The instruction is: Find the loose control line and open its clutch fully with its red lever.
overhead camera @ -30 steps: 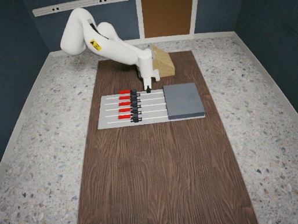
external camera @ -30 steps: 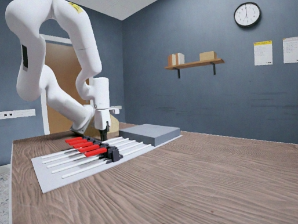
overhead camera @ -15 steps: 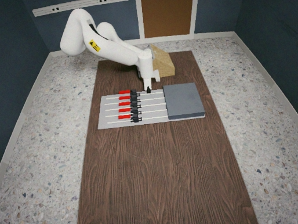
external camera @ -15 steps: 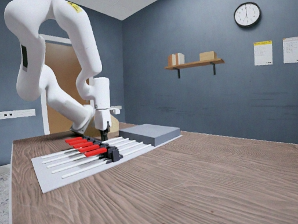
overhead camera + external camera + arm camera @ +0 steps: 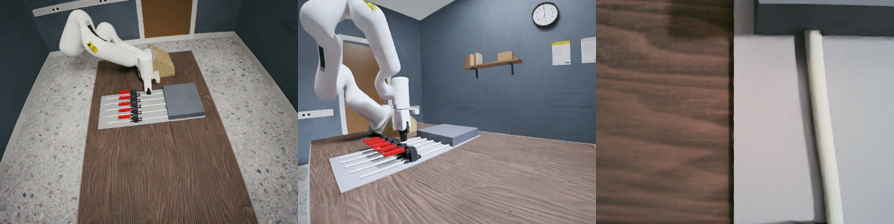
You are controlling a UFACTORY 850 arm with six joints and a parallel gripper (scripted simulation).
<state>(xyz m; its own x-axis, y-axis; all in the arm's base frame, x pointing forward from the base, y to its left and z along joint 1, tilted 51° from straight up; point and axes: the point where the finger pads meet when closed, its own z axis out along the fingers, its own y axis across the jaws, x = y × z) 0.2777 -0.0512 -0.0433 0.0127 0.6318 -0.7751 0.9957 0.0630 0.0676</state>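
Right now my hand is 110 mm short of the light grey plate, 250 mm to the left of it and 20 mm above it.
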